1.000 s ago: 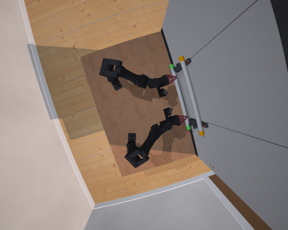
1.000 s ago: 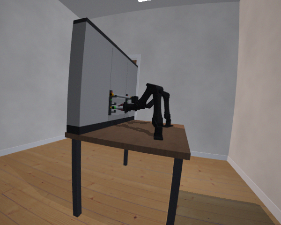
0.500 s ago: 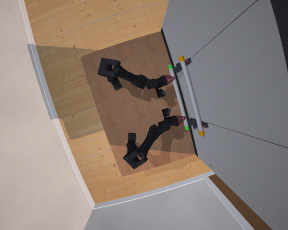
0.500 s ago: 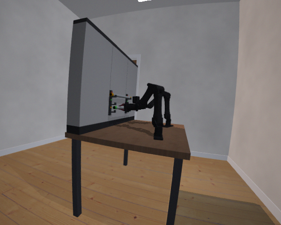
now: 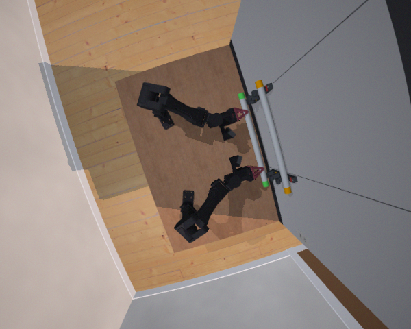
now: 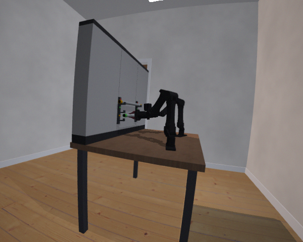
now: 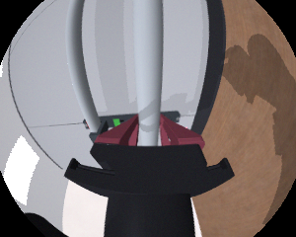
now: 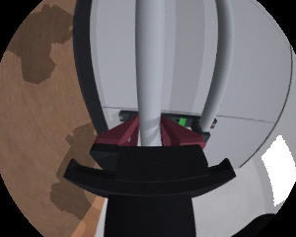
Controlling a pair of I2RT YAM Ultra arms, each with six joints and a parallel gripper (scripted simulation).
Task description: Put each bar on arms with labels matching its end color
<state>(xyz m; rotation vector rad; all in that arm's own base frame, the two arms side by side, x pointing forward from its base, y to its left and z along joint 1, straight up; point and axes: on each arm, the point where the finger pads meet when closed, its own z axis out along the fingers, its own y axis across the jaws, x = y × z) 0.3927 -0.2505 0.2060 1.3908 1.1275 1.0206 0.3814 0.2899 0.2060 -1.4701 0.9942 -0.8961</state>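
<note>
My right gripper is now 50 mm short of the metal bar, 140 mm to the right of it and 120 mm below it. Round my right hand: green-ended bar (150 mm to the left); then grey wall panel (150 mm ahead, 170 mm to the left, 220 mm above).
Right now my left hand is 150 mm to the left of the green-ended bar and 10 mm short of it. Round my left hand: metal bar 160 mm to the right, 120 mm above, 70 mm ahead; then grey wall panel 220 mm above, 160 mm ahead, 130 mm to the right.
</note>
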